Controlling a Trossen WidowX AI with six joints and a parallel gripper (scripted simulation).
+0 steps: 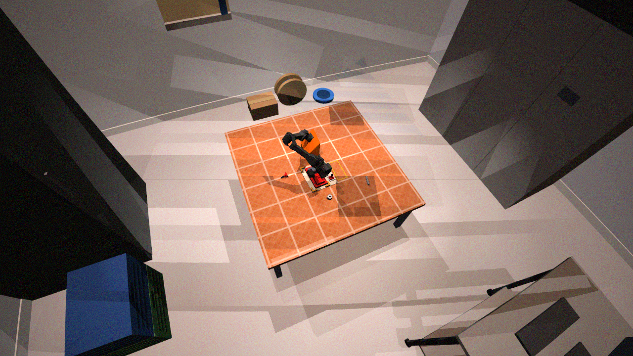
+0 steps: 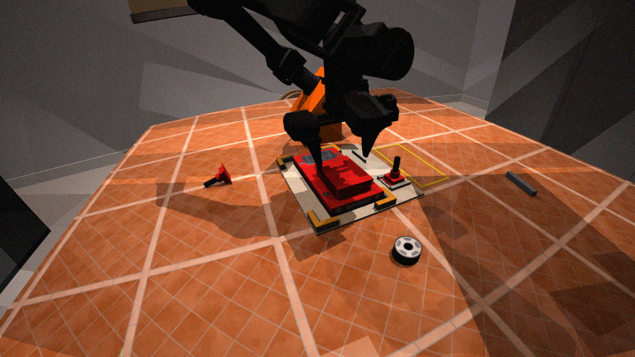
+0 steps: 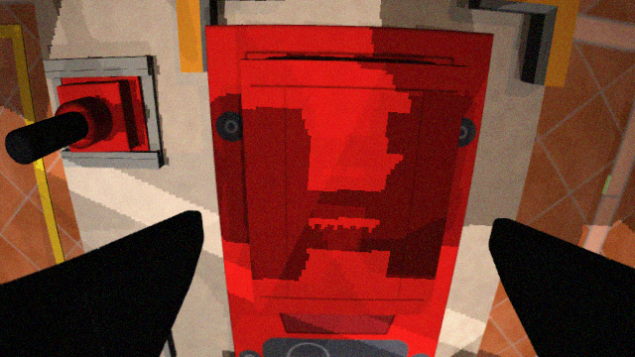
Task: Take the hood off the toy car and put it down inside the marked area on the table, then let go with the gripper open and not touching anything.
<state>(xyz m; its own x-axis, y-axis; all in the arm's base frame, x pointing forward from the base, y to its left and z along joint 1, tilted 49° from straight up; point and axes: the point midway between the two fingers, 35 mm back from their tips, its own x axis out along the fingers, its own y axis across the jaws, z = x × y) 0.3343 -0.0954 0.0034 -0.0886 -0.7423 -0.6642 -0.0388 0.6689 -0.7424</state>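
The red hood is 3 cm below my gripper tip. Also, from my gripper tip: black-and-white wheel (17 cm ahead, 6 cm below, 2 cm to the left).
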